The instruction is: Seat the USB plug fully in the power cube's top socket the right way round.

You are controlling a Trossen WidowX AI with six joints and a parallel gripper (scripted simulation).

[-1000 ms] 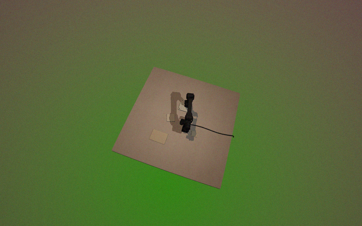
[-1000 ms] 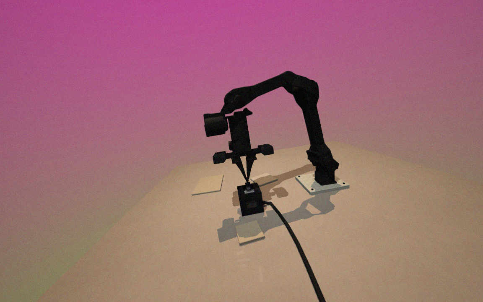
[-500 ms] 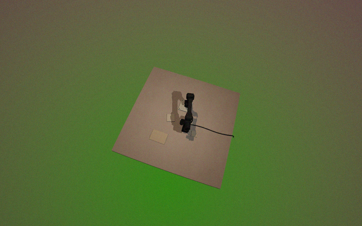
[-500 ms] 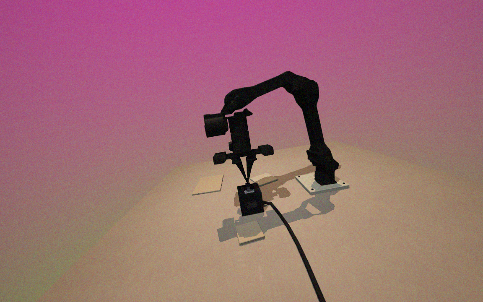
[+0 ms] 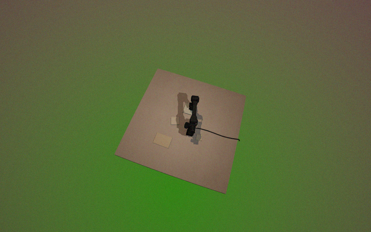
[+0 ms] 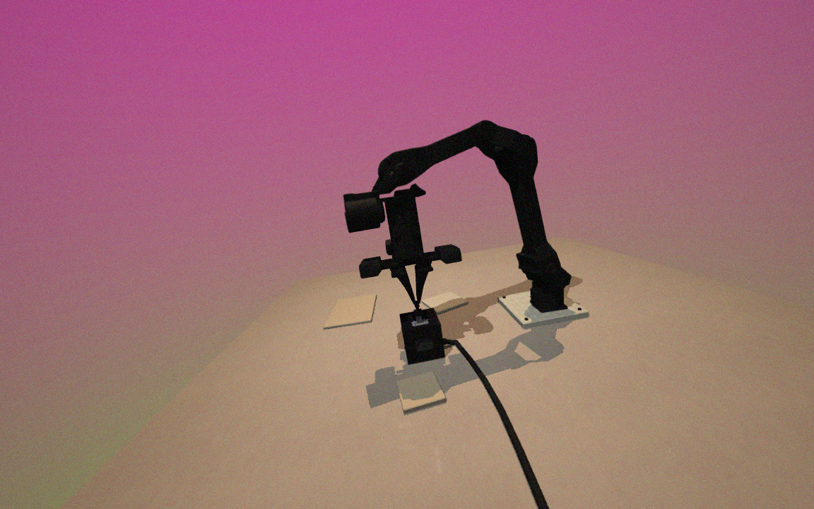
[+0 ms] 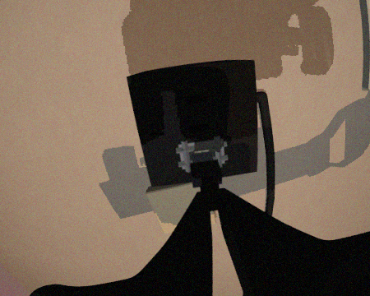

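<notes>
My gripper tip is now 5 cm above the light socket. From my gripper tip the other things lie so: dark USB plug: 2 cm below.
</notes>
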